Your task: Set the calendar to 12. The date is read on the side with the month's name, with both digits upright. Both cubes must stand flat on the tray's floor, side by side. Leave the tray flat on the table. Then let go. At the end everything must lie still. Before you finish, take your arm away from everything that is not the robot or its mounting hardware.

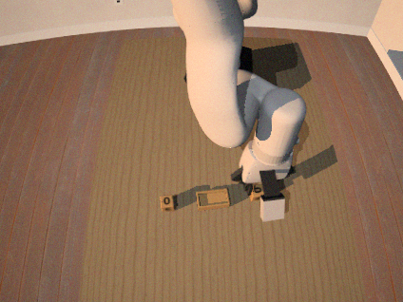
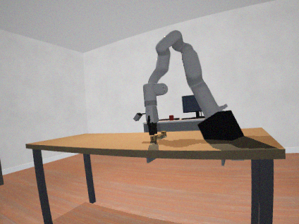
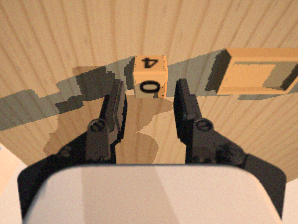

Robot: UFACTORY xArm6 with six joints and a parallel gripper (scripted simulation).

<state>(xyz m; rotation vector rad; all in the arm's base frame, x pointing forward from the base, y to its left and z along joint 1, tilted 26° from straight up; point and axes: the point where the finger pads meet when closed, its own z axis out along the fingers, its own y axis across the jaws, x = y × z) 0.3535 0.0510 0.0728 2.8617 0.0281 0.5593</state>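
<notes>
Now: the number cube 4 cm below my hand. Also, from my hand: tray (11 cm to the right, 5 cm below).
</notes>
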